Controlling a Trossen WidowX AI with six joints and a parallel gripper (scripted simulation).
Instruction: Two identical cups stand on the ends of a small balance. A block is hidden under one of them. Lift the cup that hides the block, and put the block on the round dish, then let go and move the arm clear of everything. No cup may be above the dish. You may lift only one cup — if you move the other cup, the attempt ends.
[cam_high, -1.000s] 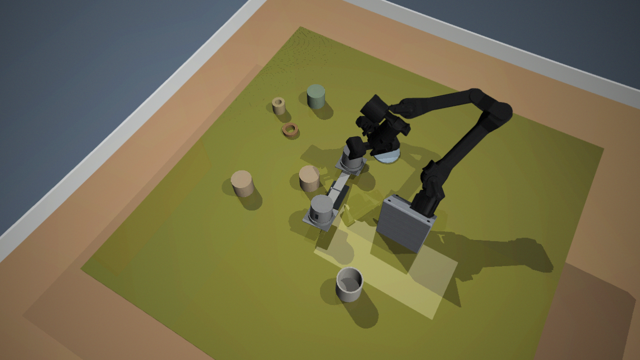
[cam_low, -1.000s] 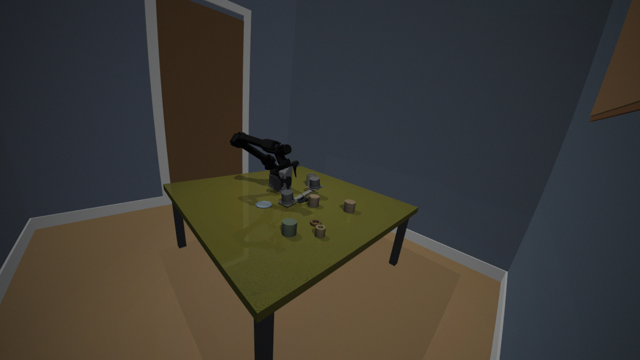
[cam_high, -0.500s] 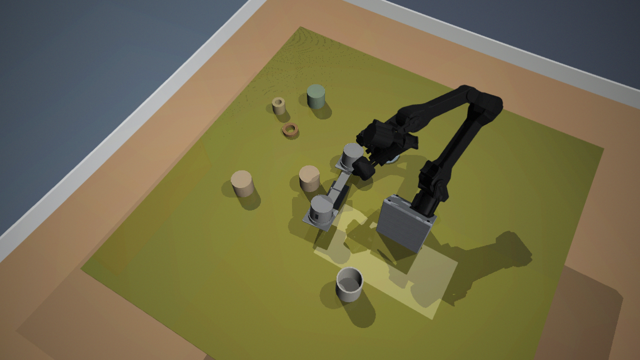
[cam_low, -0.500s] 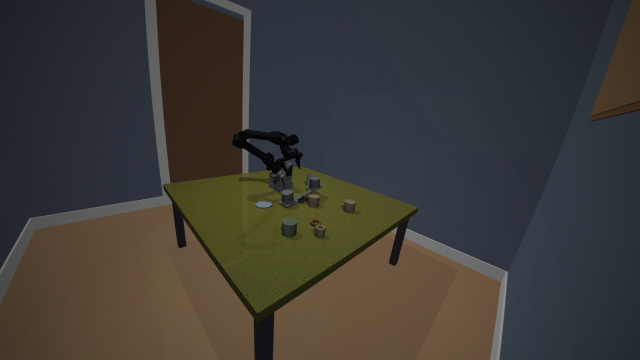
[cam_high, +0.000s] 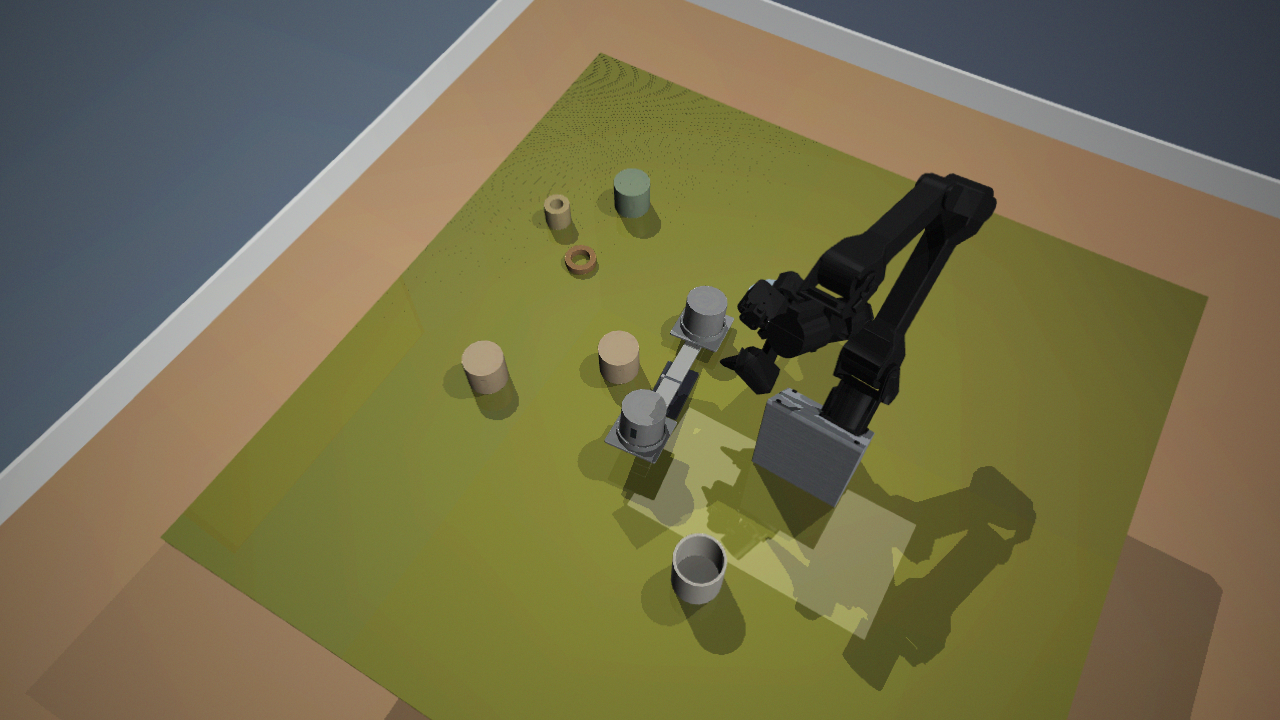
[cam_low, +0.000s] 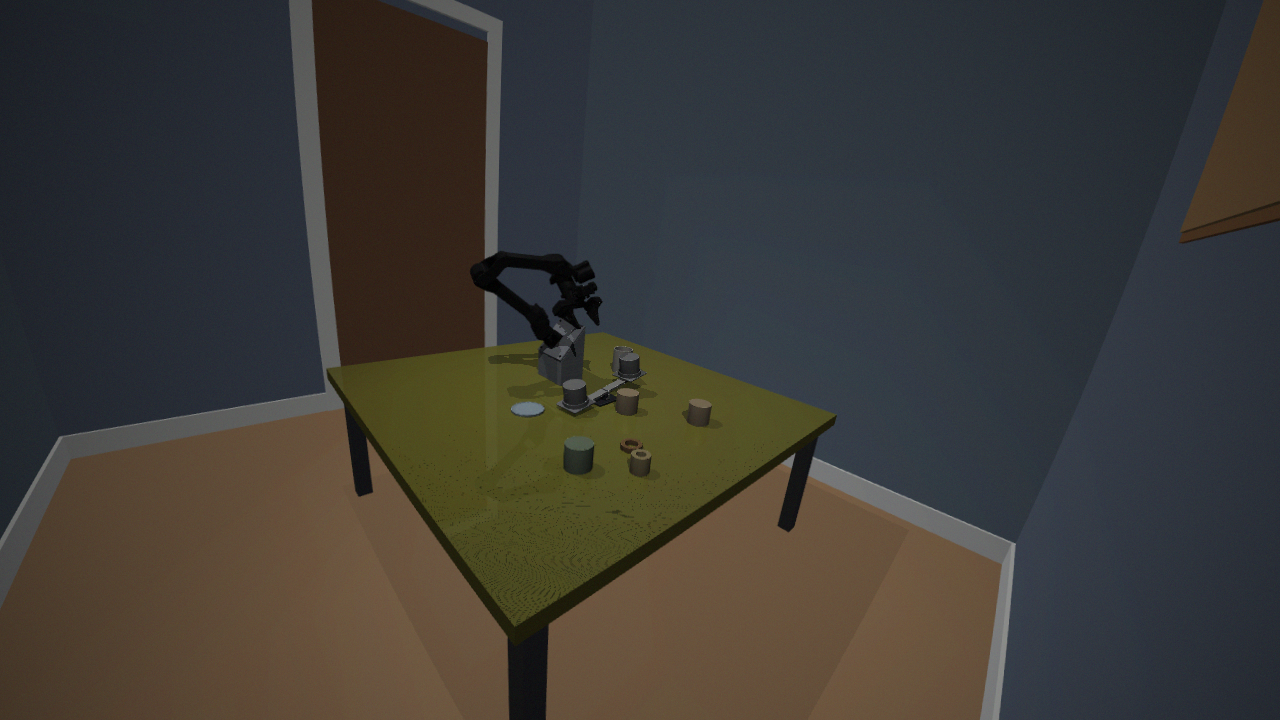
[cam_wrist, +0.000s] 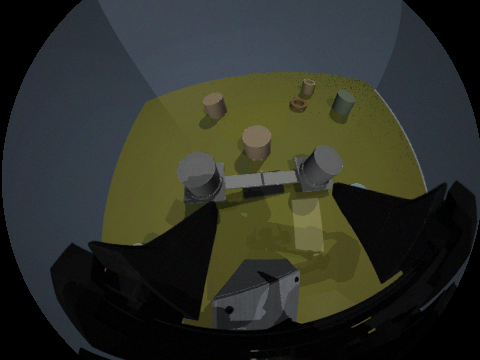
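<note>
The grey block is 12 cm ahead of my gripper tip, 11 cm to the right of it and 19 cm below it. The rest, counted from my gripper tip: small balance: 10 cm ahead, 2 cm to the left, 21 cm below; then green cylinder: 40 cm ahead, 26 cm to the right, 20 cm below; then pale blue round dish: 6 cm ahead, 24 cm to the right, 23 cm below.
</note>
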